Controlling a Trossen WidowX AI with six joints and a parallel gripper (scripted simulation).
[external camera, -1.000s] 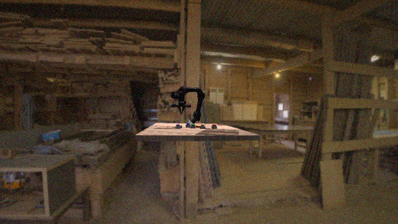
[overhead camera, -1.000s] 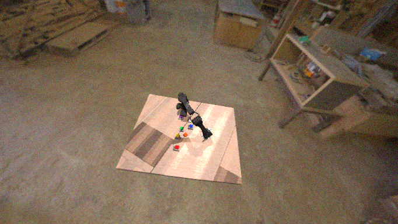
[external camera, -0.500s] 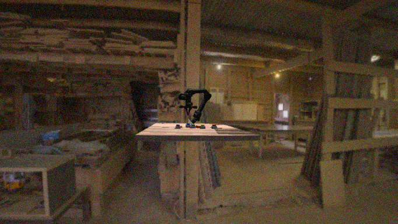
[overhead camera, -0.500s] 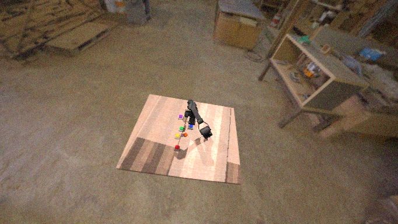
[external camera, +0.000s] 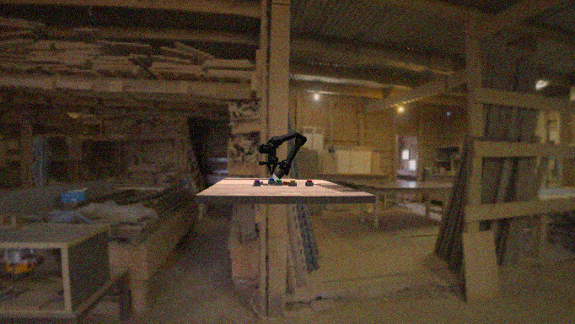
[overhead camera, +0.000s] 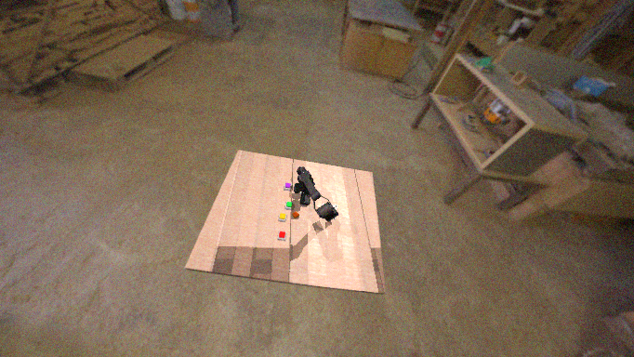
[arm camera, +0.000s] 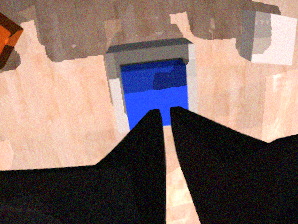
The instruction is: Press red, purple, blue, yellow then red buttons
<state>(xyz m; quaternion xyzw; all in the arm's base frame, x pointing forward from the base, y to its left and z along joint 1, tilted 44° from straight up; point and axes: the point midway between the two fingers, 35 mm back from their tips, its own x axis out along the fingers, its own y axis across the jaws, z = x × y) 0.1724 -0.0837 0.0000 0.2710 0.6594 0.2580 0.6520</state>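
Right now my gripper tip is 30 mm above the blue button. From my gripper tip the other things lie so: purple button: 130 mm ahead, 110 mm to the right, 30 mm below; then green button: 100 mm ahead, 40 mm to the left, 30 mm below; then small orange piece: 100 mm to the left, 50 mm below, 50 mm ahead.
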